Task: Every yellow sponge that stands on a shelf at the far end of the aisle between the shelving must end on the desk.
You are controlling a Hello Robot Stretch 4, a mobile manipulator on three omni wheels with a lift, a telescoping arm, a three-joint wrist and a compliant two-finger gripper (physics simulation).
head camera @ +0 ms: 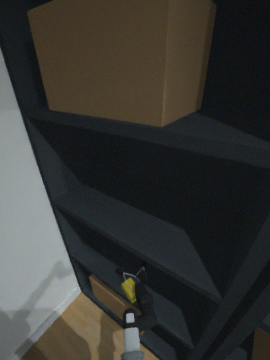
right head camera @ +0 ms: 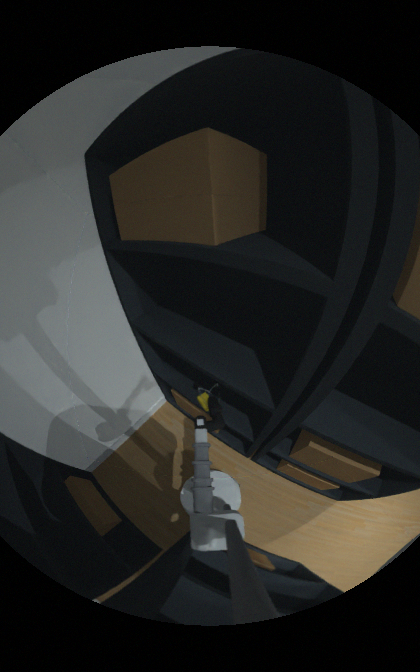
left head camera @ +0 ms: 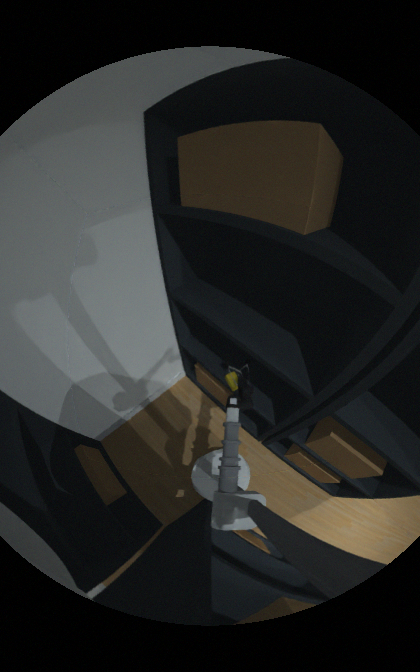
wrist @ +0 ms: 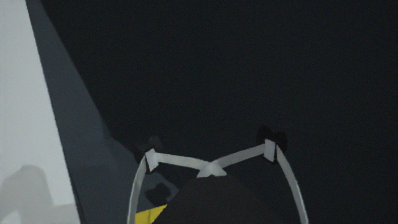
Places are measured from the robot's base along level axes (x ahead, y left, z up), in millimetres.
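Pixels of known places: gripper, fingertip midpoint: (head camera: 131,263) (wrist: 209,142).
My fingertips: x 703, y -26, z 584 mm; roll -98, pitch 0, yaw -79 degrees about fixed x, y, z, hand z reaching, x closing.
Note:
For each thing: its middle in the pictures, then the offset to it from my fingertips. Level surfaces: height alone.
- yellow sponge, body centre: (head camera: 131,289) 117 mm back, 10 mm left, 57 mm down
- low shelf, surface height: 79 mm down
- large cardboard box, body centre: (head camera: 121,63) 42 mm ahead, 5 mm left, 970 mm up
- lower box, body centre: (head camera: 127,288) 66 mm ahead, 33 mm left, 402 mm down
- shelf board, surface height: 378 mm up
A yellow sponge (head camera: 129,291) (left head camera: 231,381) (right head camera: 203,401) shows at a low shelf (head camera: 170,315) of the dark shelving, near the wall. Its corner (wrist: 149,215) shows at the bottom left of the wrist view; the rest is hidden below the frame edge and behind the gripper body. My gripper (head camera: 132,268) (left head camera: 238,366) (right head camera: 207,386) (wrist: 209,142) is open, with its fingertips apart and no thing between them. The sponge is beside and below the left finger. Whether they touch I cannot tell. The desk does not show in these views.
A large cardboard box (head camera: 105,60) (left head camera: 250,175) (right head camera: 165,200) stands on a higher shelf. A lower box (head camera: 107,295) (left head camera: 209,382) lies under the sponge's shelf. A shelf board (head camera: 125,220) is above the gripper. The pale wall (head camera: 25,225) (wrist: 15,100) is at the left; more shelving stands opposite.

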